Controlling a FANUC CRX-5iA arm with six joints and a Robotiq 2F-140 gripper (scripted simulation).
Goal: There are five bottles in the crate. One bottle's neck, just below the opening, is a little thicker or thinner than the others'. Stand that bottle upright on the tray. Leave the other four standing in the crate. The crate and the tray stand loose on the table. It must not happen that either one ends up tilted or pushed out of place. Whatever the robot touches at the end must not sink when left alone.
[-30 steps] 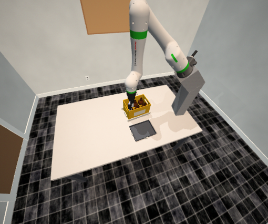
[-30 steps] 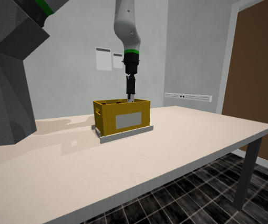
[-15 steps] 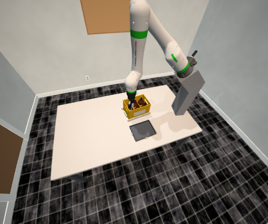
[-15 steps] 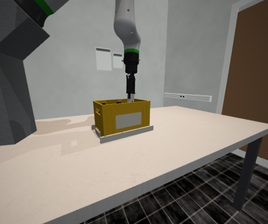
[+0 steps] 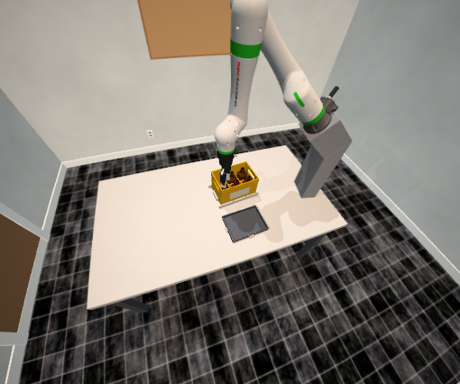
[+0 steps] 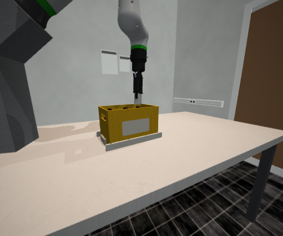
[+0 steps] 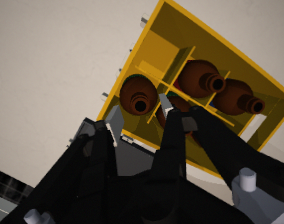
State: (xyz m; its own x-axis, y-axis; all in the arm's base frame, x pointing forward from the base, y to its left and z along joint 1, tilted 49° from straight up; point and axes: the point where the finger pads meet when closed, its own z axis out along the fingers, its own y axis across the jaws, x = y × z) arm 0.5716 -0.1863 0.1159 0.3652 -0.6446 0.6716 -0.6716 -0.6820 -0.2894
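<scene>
My gripper is now 120 mm above the crate, 100 mm past it and 20 mm to the left of it. Also, from my hand: brown bottle (120 mm below, 80 mm behind, 20 mm to the left); dark grey tray (230 mm to the left, 190 mm below, 20 mm ahead).
</scene>
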